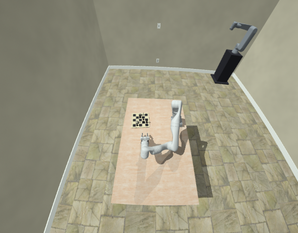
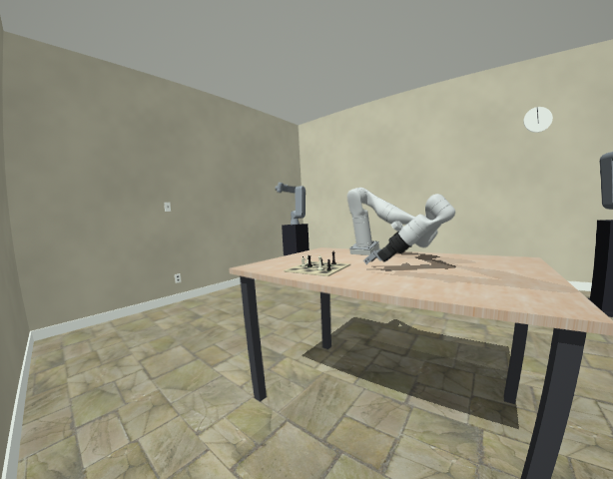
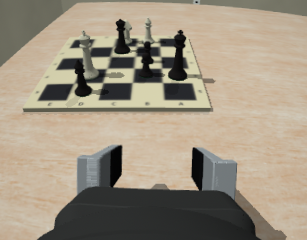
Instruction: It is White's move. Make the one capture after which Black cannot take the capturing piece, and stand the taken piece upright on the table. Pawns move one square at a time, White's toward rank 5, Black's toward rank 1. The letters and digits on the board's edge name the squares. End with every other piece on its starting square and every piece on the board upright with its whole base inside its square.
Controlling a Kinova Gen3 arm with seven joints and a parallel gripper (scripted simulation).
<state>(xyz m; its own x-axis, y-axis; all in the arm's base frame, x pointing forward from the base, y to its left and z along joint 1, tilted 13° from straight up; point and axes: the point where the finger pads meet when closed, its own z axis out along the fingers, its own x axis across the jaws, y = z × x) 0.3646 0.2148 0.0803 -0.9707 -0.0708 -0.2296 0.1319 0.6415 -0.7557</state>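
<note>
My gripper is now 18 cm to the left of the white chess piece, 11 cm short of it and 1 cm above it. Also, from my hand: white piece 30 cm to the right, 8 cm ahead, 3 cm below; chessboard 22 cm to the right, 7 cm ahead, 4 cm below.
</note>
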